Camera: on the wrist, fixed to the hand. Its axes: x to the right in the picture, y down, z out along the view.
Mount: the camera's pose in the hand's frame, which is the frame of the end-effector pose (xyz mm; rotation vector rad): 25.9 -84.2 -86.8 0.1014 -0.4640 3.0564
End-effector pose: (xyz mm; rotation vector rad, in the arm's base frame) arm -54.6 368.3 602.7 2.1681 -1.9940 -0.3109
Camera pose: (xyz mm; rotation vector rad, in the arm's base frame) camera 51.9 348.8 662.6 2.0407 2.3384 0.0040
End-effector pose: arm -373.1 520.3 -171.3 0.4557 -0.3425 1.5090
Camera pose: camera -293.6 585.0 -240.5 0.0505 0.6439 -1.5141
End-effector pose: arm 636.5 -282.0 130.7 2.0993 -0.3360 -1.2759
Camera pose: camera 714.8 -197.5 85.7 -0.4204 -2.1299 0.4797
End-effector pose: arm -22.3 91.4 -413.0 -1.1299 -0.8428 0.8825
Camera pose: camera 79.2 65.7 -347.1 0.7583 -1.0036 -1.9197
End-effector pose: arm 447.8 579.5 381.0 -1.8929 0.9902 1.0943
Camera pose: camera 560.3 535.4 407.6 -1.1450 -1.8186 -1.2187
